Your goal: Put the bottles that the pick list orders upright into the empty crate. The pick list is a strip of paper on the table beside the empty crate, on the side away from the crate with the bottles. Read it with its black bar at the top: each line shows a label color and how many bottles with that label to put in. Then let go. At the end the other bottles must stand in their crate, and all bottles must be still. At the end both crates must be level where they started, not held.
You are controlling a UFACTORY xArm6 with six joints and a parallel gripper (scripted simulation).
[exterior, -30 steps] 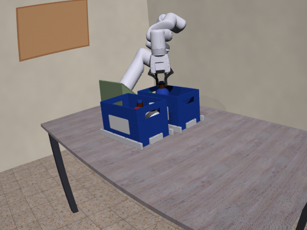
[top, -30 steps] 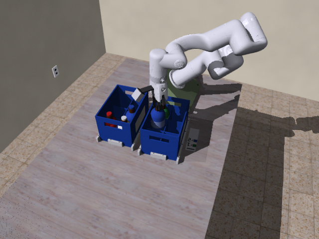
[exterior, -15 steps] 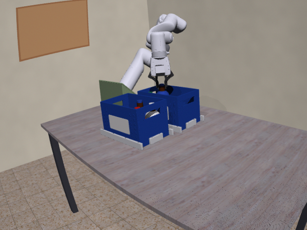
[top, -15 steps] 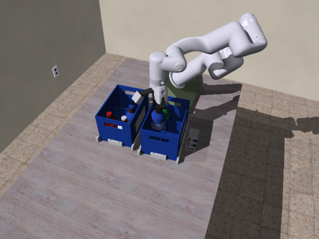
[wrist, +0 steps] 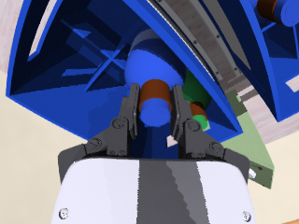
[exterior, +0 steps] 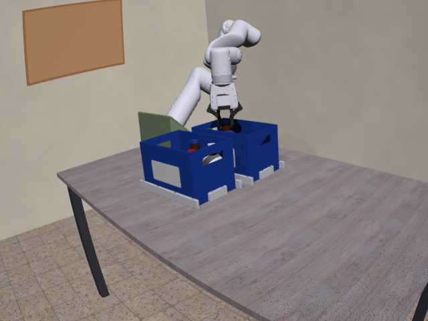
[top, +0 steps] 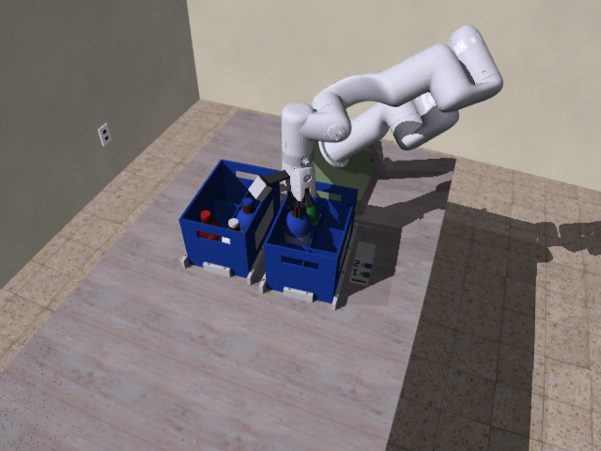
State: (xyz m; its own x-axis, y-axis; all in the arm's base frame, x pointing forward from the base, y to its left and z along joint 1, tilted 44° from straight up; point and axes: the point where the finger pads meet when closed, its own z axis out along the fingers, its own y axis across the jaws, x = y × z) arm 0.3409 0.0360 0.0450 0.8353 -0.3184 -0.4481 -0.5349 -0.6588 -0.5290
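The blue-labelled bottle is 14 cm to the right of my hand, 11 cm below it and 2 cm ahead of it. Also, from my hand: white-labelled bottle: 13 cm to the right, 11 cm below, 10 cm ahead; then green-labelled bottle: 11 cm below, 9 cm behind, 2 cm to the right; then red-label bottle: 21 cm to the right, 12 cm ahead, 11 cm below.
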